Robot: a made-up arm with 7 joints.
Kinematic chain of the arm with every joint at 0, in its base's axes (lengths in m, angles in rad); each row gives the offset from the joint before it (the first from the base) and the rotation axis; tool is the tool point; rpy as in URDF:
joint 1: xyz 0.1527 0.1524 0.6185 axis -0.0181 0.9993 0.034
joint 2: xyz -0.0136 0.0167 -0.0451 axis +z
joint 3: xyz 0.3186 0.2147 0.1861 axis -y
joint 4: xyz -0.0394 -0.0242 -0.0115 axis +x
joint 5: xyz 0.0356 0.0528 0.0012 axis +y
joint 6: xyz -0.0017 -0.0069 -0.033 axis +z
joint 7: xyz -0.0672 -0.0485 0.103 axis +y
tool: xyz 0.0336 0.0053 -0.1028 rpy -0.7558 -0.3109 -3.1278
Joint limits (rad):
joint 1: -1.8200..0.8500
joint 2: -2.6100..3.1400
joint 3: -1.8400..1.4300
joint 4: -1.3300..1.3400
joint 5: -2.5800..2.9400
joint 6: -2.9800..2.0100
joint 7: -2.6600..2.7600
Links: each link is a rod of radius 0.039 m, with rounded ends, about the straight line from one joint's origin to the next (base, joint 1, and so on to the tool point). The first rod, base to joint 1, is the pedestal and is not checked.
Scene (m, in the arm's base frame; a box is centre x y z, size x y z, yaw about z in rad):
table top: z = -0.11
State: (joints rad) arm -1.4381 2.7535 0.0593 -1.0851 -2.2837 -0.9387 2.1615
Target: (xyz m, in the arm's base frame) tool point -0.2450 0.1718 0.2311
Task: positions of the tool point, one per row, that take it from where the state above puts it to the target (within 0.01 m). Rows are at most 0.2 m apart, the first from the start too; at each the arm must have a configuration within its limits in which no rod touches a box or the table.
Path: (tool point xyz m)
1: 0.0710 0.2069 0.1775
2: -0.0839 0.1947 0.1703
3: -0.2450 0.1718 0.2311

